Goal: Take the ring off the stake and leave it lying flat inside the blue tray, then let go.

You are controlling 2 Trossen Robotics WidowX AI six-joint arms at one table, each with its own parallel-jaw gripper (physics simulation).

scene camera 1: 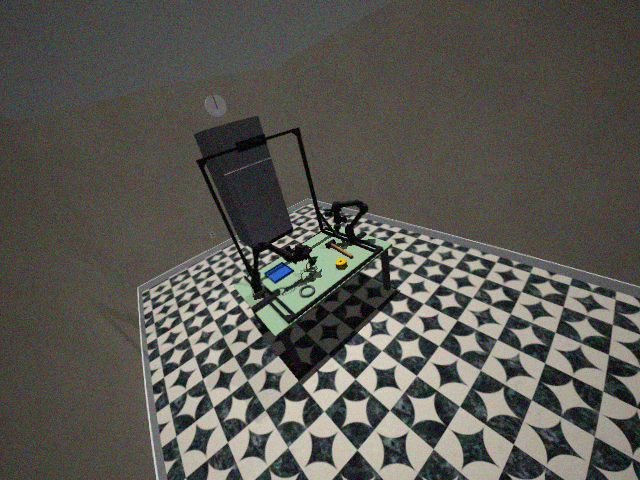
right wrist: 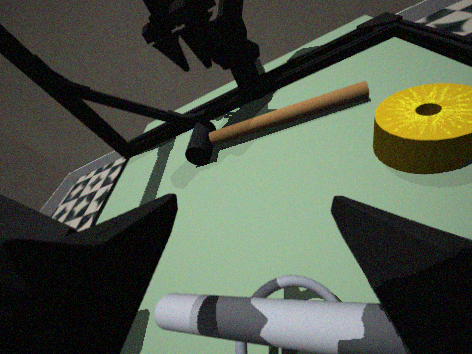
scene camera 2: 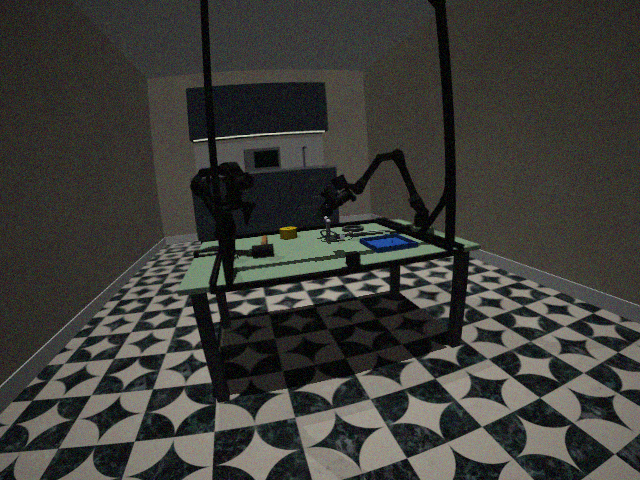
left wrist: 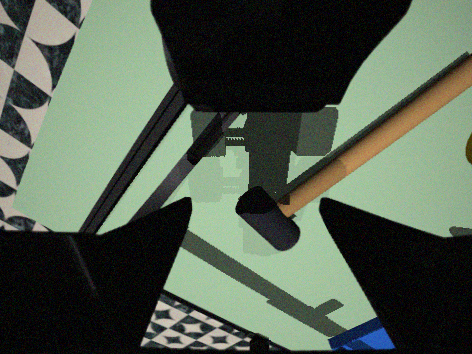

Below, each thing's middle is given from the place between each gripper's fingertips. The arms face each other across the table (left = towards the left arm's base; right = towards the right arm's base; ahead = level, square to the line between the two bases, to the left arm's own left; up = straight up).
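Left gripper now 100 mm above the hammer (left wrist: 271, 219), 100 mm short of it, 80 mm to the left of it. Counted from my left hand: grey stake (right wrist: 224, 317), 100 mm below, 400 mm to the right, 120 mm ahead; yellow disc (right wrist: 415, 130), 100 mm below, 290 mm ahead, 210 mm to the right; blue tray (scene camera 2: 385, 243), 120 mm below, 50 mm behind, 640 mm to the right. Going by their middles, blue tray farthest from my left gripper of the things named here.
Grey stake now 110 mm below my right hand, 50 mm to the right of it, 10 mm behind it. Counted from my right hand: hammer, 110 mm below, 270 mm to the left, 30 mm behind; blue tray, 130 mm below, 290 mm to the right, 19 cm behind; yellow disc, 110 mm below, 150 mm ahead, 140 mm to the left.
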